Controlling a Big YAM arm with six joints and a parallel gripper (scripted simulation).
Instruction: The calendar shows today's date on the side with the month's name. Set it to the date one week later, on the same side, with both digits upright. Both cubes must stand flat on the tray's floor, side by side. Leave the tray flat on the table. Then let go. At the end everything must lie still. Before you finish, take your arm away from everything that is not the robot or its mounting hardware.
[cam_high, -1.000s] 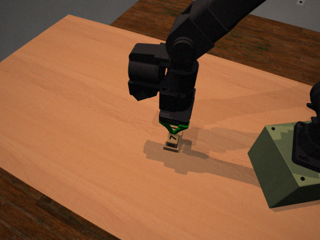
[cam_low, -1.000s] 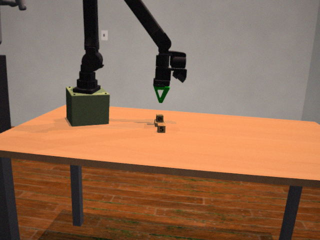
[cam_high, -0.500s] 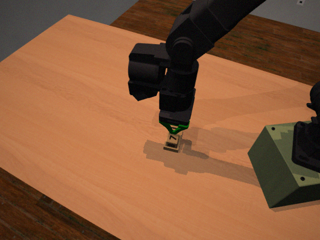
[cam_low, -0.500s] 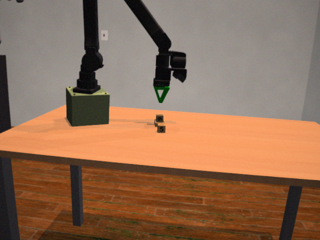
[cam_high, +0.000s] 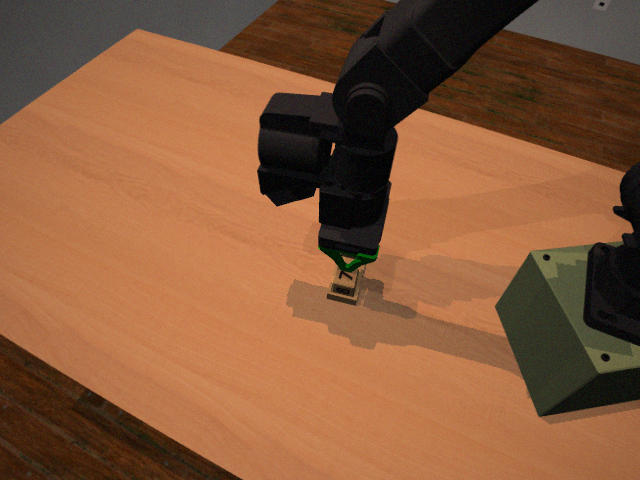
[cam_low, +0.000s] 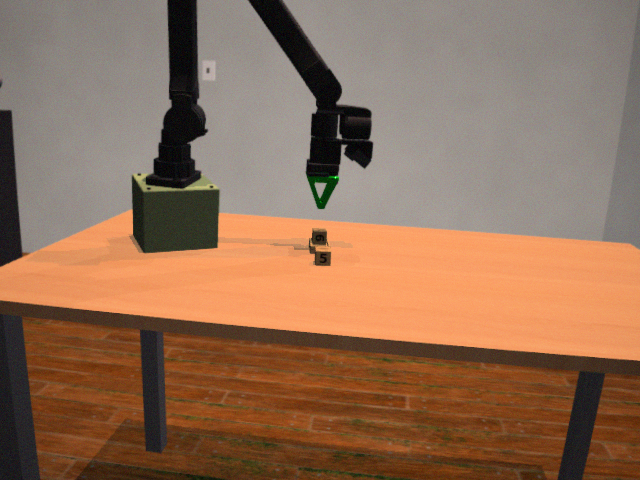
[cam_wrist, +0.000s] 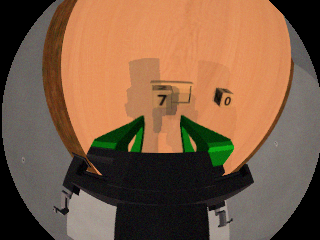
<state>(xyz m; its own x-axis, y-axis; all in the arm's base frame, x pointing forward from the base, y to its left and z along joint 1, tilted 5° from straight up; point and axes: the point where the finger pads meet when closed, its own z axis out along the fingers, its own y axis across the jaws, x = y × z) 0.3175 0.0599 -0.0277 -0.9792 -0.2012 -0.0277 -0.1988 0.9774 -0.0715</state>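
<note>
Right now my hand is 90 mm above the tray and 20 mm to the left of it.
</note>
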